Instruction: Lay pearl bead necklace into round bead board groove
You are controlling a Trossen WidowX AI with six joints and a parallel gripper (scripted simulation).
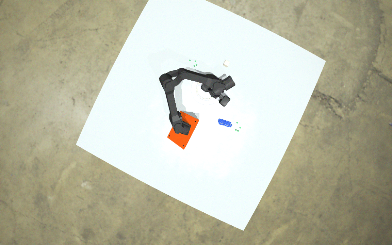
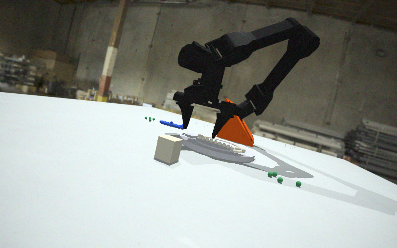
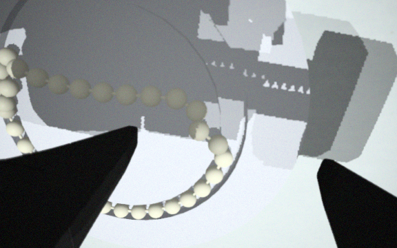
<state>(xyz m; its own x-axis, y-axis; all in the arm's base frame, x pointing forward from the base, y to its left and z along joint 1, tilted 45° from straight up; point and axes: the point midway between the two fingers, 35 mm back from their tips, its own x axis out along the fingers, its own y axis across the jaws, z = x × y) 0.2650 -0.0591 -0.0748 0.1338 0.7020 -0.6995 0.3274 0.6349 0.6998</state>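
Right now the round bead board is 6 cm to the left of my gripper tip, 2 cm ahead of it and 1 cm below it. Round my gripper tip: cream cube: 22 cm ahead, 1 cm to the right.
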